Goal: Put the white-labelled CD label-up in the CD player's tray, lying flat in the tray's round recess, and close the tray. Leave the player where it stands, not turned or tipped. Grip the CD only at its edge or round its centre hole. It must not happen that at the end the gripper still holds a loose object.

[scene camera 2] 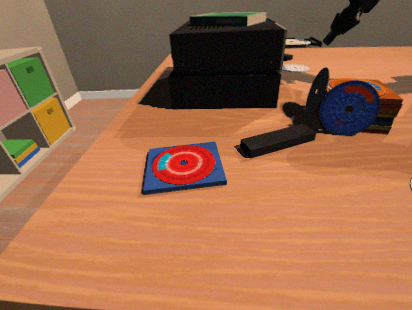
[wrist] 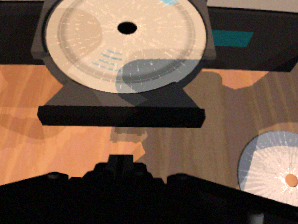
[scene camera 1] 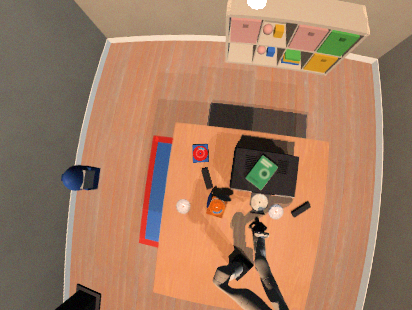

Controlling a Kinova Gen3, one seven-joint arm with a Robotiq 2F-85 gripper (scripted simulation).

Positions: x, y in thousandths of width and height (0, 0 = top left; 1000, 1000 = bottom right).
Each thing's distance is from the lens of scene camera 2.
black CD player (scene camera 2: 635, 150): 0.61 m
